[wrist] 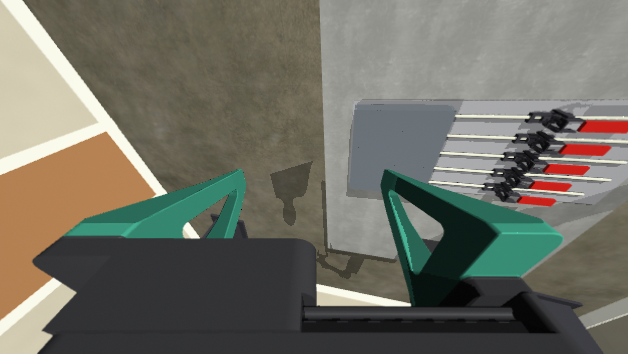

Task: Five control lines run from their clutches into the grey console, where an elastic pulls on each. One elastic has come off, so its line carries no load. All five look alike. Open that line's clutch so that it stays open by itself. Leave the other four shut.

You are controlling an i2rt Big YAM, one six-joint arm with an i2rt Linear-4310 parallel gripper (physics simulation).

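Frame: origin at the arm's base, x ahead, y left, z up, level; centimetres.
Seen in the pictures: gripper, fingertip midpoint: (313,177).
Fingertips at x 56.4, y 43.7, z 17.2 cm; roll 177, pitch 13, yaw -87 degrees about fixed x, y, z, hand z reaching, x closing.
Offsets run from my fingertips to a thing's top centre. "pt": to the spot under its first point.
The grey console @[dy -15.9, dx -21.6, dz -41.0 cm] (400,145) is a flat box right of the middle of the view. Five pale control lines run side by side from its right edge to five black clutches. The clutch farthest up @[pt dy -47.6, dx -6.4, dz -43.2 cm] (556,120) and the clutch lowest in the view (502,191) end the row. Each clutch has a red lever, such as the top one @[pt dy -53.5, dx -5.6, dz -39.8 cm] (604,127) and the lowest one @[pt dy -56.8, dx -27.2, dz -39.8 cm] (537,201). The lines look alike and the elastics are hidden inside the console. My gripper (313,177) is wide open and empty, high above and left of the clutches; its right fingertip overlaps the console's lower edge in view.
The console and clutches stand on a light grey panel (470,50). A brown-grey surface (200,75) lies left of it. Past that are an orange-brown patch (65,200) and cream patches with white borders. Shadows fall near the panel's lower left edge.
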